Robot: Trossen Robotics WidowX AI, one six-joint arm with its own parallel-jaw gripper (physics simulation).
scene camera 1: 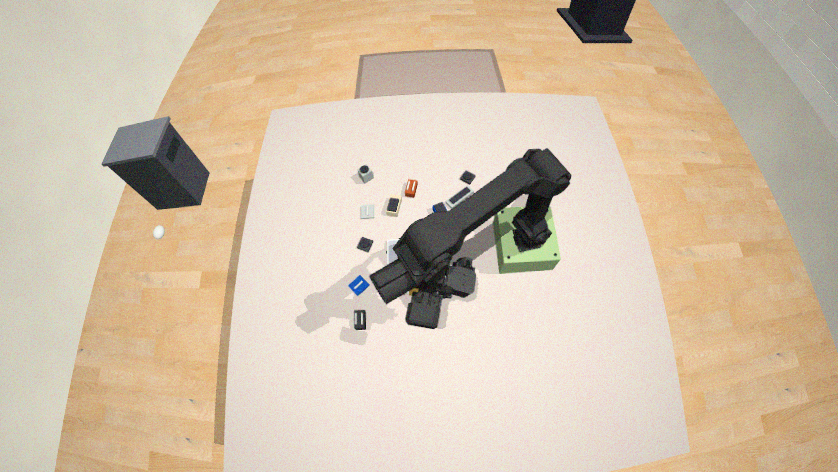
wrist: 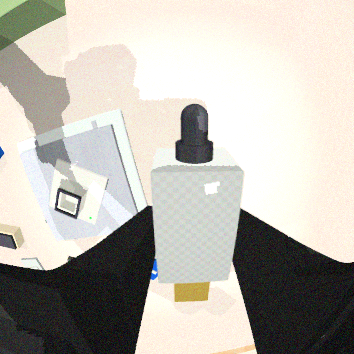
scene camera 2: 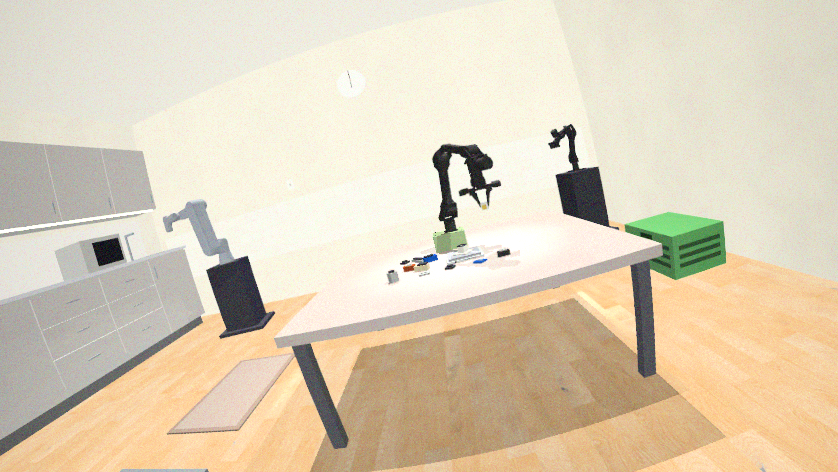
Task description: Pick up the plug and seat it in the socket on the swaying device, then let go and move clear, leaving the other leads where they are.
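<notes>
The plug (scene camera 2: 484,206) (wrist: 196,225) has a light grey body, a black cable boot and a gold contact end. My gripper (scene camera 2: 482,202) (wrist: 192,214) is shut on it, with one black finger on each side, and holds it above the table. The device is a pale tray (wrist: 129,160) bearing a white block (wrist: 95,200) with a black-framed square socket (wrist: 67,202), left of the plug in the wrist view. A strip of the device (scene camera 1: 391,250) shows beside the arm in scene camera 1; the arm covers the rest there.
On the table (scene camera 1: 469,398) lie a blue piece (scene camera 1: 358,285), a black piece (scene camera 1: 359,320), an orange piece (scene camera 1: 411,188), a beige piece (scene camera 1: 393,205), a grey piece (scene camera 1: 365,173) and dark squares (scene camera 1: 364,244) (scene camera 1: 467,176). The arm stands on a green base (scene camera 1: 527,263).
</notes>
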